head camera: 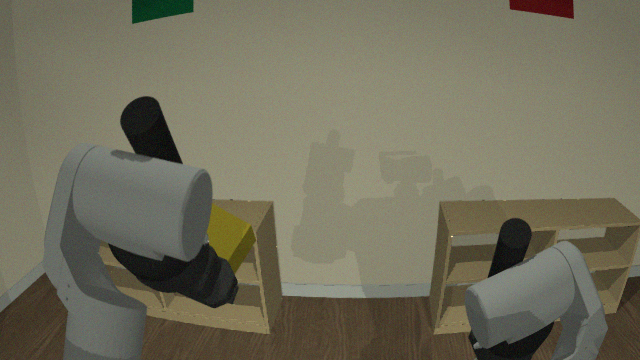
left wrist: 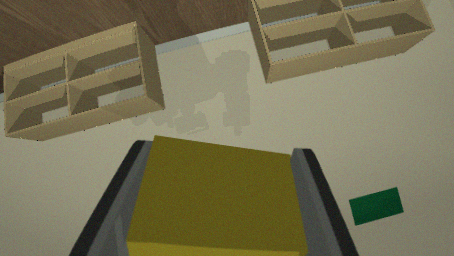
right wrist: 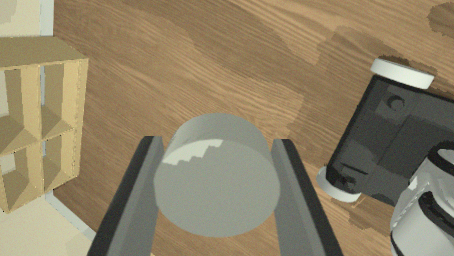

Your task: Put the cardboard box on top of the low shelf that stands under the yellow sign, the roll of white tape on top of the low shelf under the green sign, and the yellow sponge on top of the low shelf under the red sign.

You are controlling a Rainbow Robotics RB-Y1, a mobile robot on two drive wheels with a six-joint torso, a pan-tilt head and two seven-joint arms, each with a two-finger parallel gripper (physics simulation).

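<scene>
My left gripper is shut on the yellow sponge. In the head view the sponge appears in front of the low shelf under the green sign. My right gripper is shut on the roll of white tape, whose round face looks pale grey. The low shelf under the red sign stands at the right in the head view, partly behind the right arm. The cardboard box and the yellow sign do not show.
Both shelves stand against the beige wall, with a gap of wall and wooden floor between them. In the right wrist view, part of a wooden shelf shows at the left, and the robot's dark wheeled base at the right.
</scene>
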